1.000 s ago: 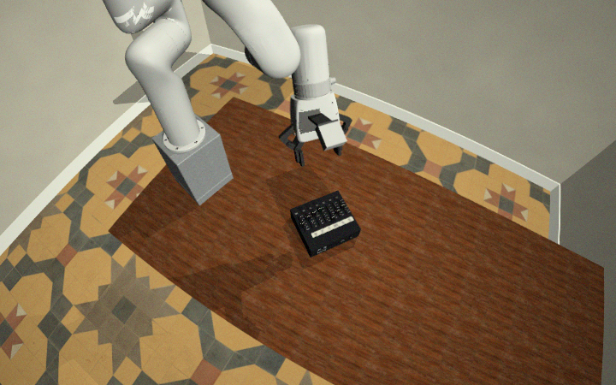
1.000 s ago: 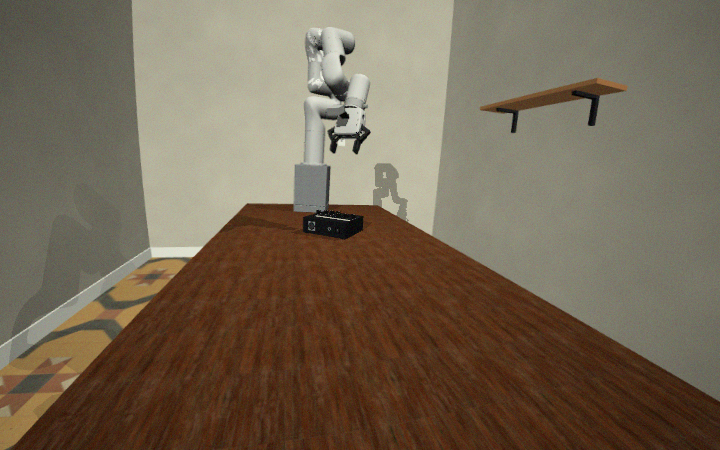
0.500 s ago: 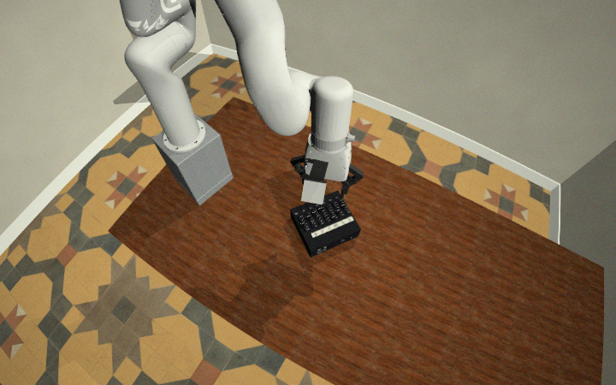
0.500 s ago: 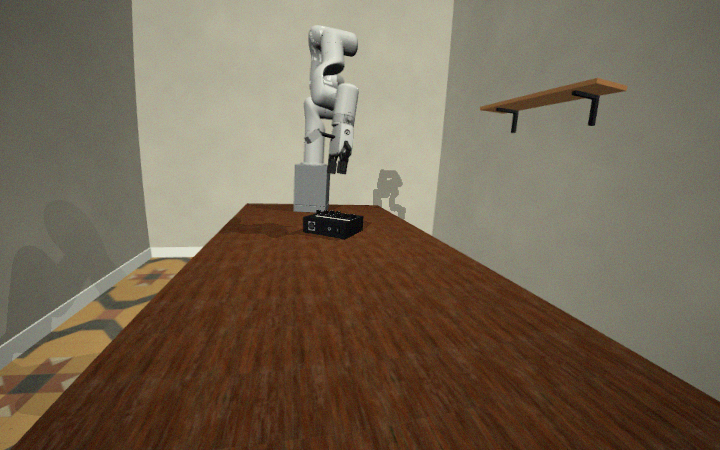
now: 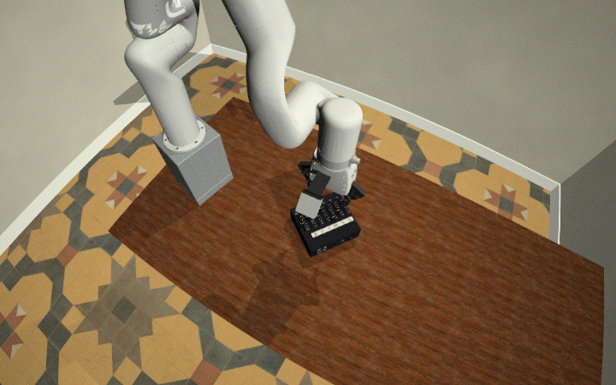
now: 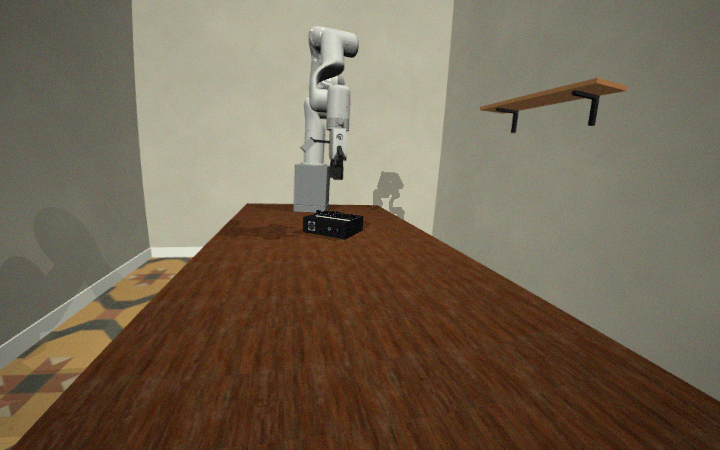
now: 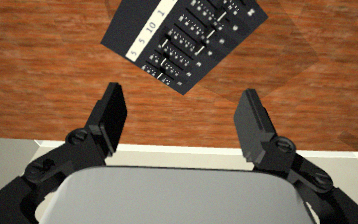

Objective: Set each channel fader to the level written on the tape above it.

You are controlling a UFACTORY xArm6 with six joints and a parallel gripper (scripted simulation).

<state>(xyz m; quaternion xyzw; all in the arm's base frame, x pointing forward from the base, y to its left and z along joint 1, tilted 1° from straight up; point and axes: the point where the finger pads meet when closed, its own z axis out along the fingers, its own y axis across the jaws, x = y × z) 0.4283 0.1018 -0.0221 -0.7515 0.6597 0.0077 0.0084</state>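
The channel 3 fader cap is 130 mm below my hand, 20 mm ahead of it and 10 mm to the left of it. Round my hand: channel 2 fader cap 130 mm below, 40 mm to the left, 20 mm ahead; then channel 4 cap 130 mm below, 30 mm behind, 10 mm to the left; then channel 5 cap 130 mm below, 30 mm behind, 10 mm to the right.
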